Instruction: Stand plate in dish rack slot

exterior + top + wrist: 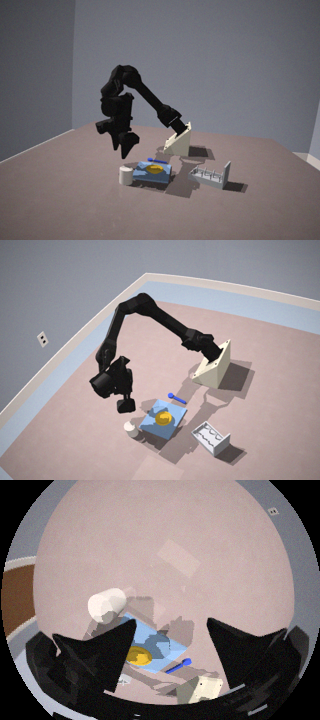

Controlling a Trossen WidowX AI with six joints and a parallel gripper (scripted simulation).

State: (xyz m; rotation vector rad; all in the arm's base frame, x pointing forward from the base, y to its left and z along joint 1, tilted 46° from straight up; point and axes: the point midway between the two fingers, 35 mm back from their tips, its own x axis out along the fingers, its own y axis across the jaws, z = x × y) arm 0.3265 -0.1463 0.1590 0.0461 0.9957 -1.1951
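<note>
My gripper tip is now 20 mm past the yellow plate, 130 mm to the right of it and 50 mm above it. From my gripper tip the other things lie so: white cup (80 mm ahead, 50 mm to the left, 40 mm below); blue mat (20 mm behind, 120 mm to the left, 60 mm below); blue spoon (130 mm behind, 120 mm to the left, 60 mm below).
</note>
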